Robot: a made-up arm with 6 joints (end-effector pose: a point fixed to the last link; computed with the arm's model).
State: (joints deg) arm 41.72 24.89 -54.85 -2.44 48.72 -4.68
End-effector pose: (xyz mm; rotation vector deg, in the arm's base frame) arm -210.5 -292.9 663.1 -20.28 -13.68 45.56
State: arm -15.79 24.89 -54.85 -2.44 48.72 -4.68
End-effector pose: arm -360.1 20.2 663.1 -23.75 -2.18 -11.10
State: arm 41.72 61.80 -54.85 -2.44 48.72 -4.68
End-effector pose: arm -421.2 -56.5 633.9 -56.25 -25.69 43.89
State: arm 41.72 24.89 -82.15 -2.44 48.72 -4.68
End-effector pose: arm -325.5 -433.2 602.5 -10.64 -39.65 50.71
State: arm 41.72 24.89 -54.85 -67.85 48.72 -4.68
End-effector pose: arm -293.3 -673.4 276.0 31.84 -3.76 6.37
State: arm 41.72 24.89 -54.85 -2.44 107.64 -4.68
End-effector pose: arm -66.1 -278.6 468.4 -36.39 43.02 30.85
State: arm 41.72 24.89 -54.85 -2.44 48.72 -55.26
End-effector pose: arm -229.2 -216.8 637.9 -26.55 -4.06 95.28
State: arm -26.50 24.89 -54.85 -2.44 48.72 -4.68
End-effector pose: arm -350.1 86.8 663.1 -23.95 0.05 -21.66
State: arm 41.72 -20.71 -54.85 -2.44 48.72 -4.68
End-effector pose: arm -0.8 -528.0 434.4 23.84 1.73 43.14
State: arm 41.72 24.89 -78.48 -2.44 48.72 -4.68
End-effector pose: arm -313.0 -414.2 615.1 -12.00 -36.16 50.12
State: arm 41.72 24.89 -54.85 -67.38 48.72 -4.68
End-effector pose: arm -291.4 -672.4 279.6 31.48 -3.83 6.67
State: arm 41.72 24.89 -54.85 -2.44 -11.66 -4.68
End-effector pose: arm -401.0 -452.0 666.6 0.99 -71.94 52.46
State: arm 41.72 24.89 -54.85 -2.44 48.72 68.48
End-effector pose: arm -290.5 -374.5 653.0 -7.99 -22.66 -26.53
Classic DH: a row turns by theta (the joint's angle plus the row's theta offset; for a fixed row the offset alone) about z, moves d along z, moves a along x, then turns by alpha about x. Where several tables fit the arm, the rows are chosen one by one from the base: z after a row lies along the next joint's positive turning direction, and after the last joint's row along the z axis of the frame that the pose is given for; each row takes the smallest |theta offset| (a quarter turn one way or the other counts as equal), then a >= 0, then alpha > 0; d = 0 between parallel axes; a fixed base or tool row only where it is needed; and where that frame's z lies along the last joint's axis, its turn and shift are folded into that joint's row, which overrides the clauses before.
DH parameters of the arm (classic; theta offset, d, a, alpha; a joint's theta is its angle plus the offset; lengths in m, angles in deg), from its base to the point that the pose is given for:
joint 1: 90 0.174 0.036 -90
joint 2: 90 0.304 0.007 90
joint 3: 90 0.094 0.007 -90
joint 4: 0 0.256 -0.079 90
joint 5: 0 -0.316 -0.09 90
joint 6: 55.15 0 -0.0963 180
tool (fixed): -124.85 0.195 0 0

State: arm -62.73 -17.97 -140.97 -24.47 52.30 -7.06
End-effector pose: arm -527.2 363.8 -63.2 -17.42 -100.37 -51.69
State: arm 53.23 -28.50 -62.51 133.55 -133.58 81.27
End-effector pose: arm -276.0 -138.2 618.9 -126.29 -43.77 -115.87
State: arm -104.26 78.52 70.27 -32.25 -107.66 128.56
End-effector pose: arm 353.6 129.2 344.1 124.96 69.66 96.64
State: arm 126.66 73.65 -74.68 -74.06 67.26 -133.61
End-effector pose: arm 425.5 -384.8 397.9 4.28 21.49 -113.28
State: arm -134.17 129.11 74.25 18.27 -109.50 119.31
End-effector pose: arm 251.2 -68.0 336.8 133.16 5.20 100.68
